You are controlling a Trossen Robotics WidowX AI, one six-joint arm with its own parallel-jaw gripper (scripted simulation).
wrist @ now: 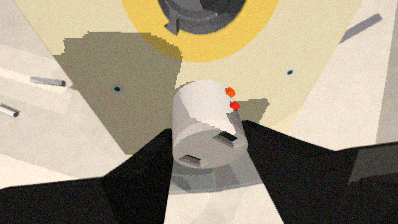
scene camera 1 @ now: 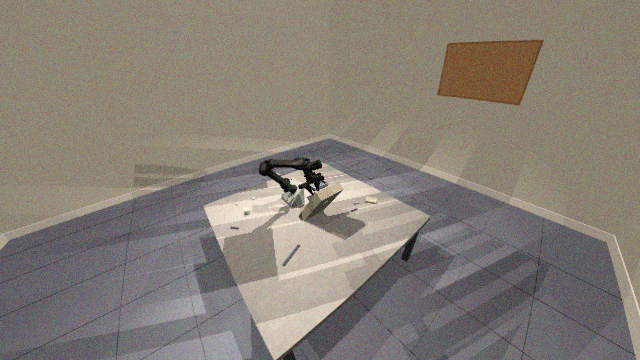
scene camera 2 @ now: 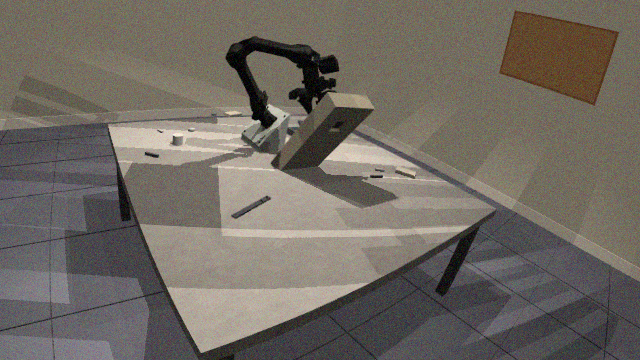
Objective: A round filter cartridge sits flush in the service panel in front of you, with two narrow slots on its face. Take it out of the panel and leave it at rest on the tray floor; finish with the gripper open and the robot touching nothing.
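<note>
Scene camera 2: the gripper (scene camera 2: 317,117), tan service panel (scene camera 2: 336,115). Round filter cartridge hidden in scene camera 2 by the tan service panel. Wrist view: the gripper (wrist: 207,130), round filter cartridge (wrist: 207,132), tan service panel (wrist: 128,68).
</note>
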